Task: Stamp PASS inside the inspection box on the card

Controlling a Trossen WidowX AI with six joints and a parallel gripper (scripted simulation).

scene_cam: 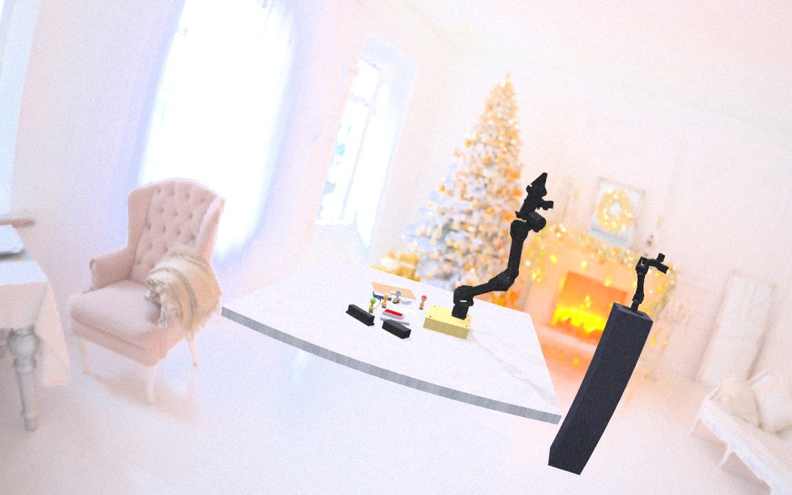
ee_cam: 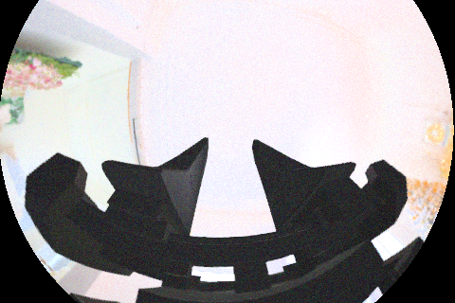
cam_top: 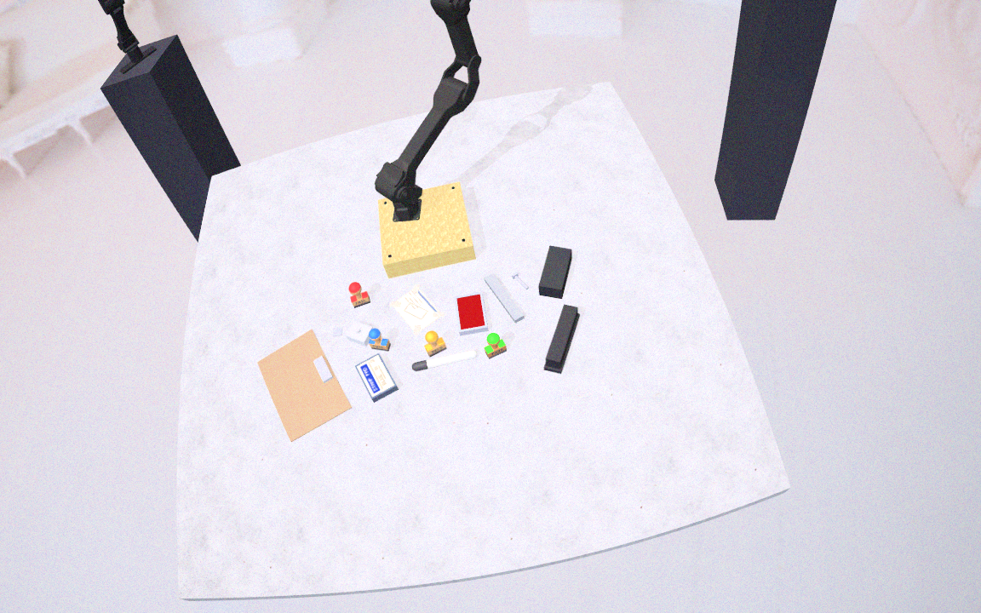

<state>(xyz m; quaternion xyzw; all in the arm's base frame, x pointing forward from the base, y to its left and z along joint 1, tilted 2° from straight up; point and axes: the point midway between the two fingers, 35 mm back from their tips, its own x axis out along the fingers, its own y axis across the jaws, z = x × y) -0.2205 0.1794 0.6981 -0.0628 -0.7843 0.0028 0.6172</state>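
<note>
Now: gripper tip 57 cm short of the green-knobbed stamp, 1 cm to the right of it and 77 cm above it. Also, from my gripper tip: cream card: 46 cm ahead, 17 cm to the right, 79 cm below; red ink pad: 48 cm ahead, 5 cm to the right, 78 cm below; grey ruler: 44 cm ahead, 2 cm to the left, 78 cm below.
</note>
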